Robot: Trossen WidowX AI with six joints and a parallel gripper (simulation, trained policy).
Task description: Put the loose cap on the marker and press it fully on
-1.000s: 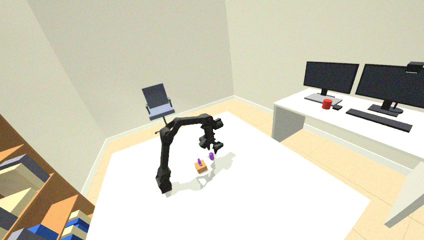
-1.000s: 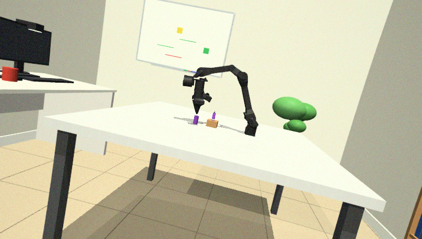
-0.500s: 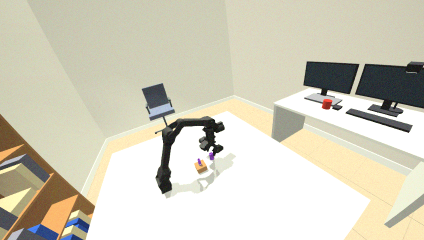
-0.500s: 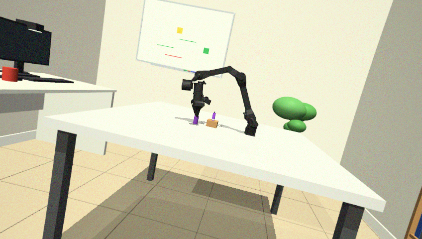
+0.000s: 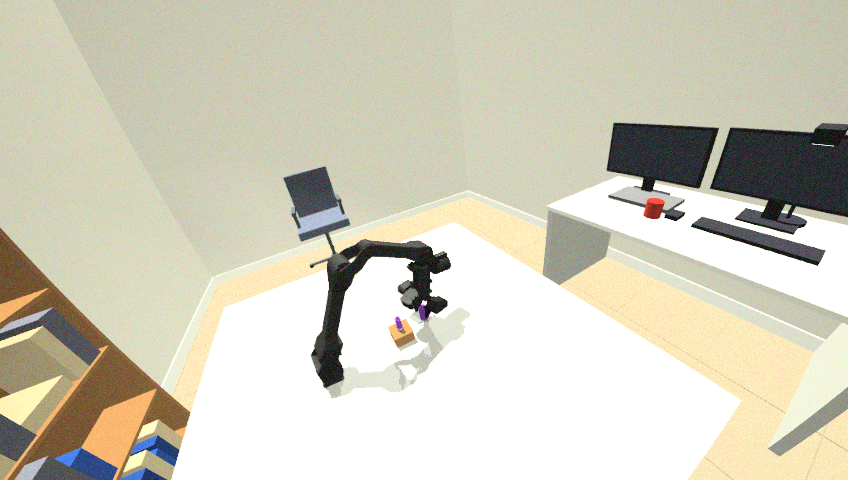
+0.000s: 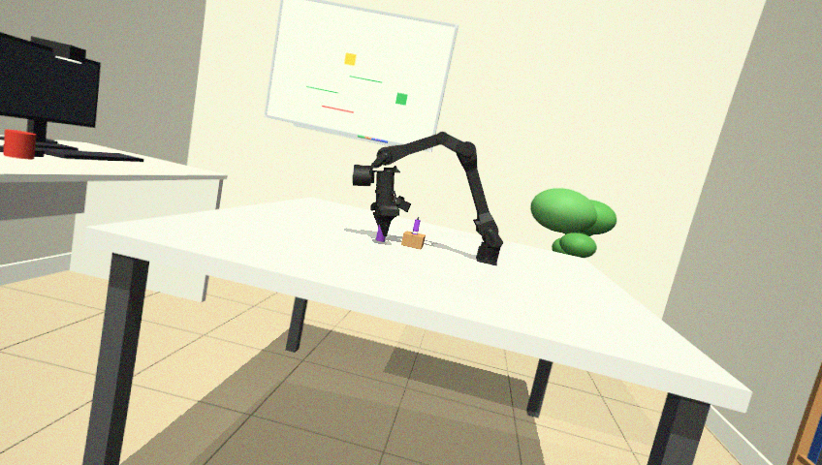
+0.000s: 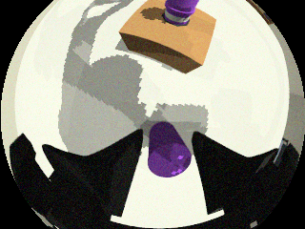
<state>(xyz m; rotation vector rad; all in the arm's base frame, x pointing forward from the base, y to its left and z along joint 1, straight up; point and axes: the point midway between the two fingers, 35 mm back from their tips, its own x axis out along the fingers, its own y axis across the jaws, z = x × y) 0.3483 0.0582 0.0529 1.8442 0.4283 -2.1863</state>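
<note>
Now: gripper tip 9 cm past the purple marker, 5 cm below it and 4 cm to the left of it. Round my gripper tip: purple cap: 1 cm ahead, 1 cm above; then orange holder block: 9 cm behind, 4 cm to the right.
</note>
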